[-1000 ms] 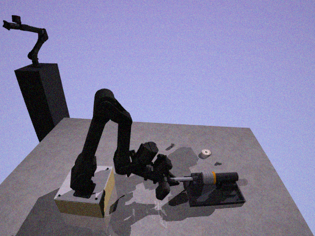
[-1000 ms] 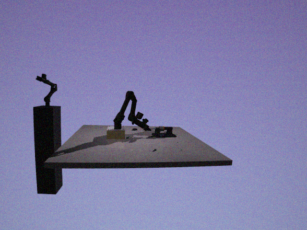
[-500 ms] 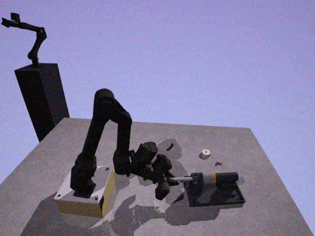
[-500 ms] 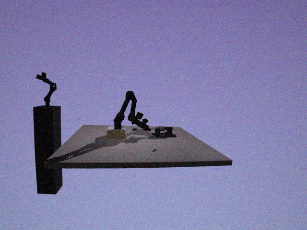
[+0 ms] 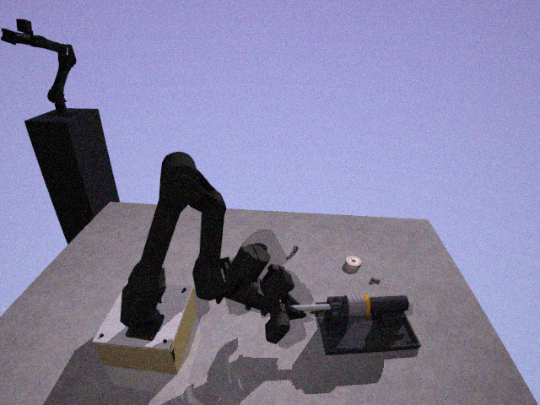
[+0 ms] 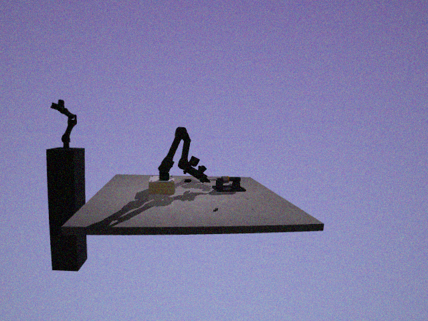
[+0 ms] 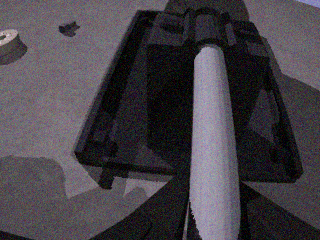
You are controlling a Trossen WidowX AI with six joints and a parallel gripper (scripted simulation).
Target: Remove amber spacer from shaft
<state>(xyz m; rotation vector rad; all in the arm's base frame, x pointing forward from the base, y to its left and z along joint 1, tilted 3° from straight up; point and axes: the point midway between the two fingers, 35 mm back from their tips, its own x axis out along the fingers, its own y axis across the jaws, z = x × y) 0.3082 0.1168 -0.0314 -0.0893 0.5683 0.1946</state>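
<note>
The grey shaft lies 60 mm ahead of my gripper tip, 20 mm above it and 10 mm to the left of it. Round my gripper tip: amber spacer: 140 mm ahead, 30 mm to the left, 20 mm above; grey spacer: 110 mm ahead, 20 mm to the left, 20 mm above; white ring: 270 mm to the left, 140 mm ahead, 50 mm below.
</note>
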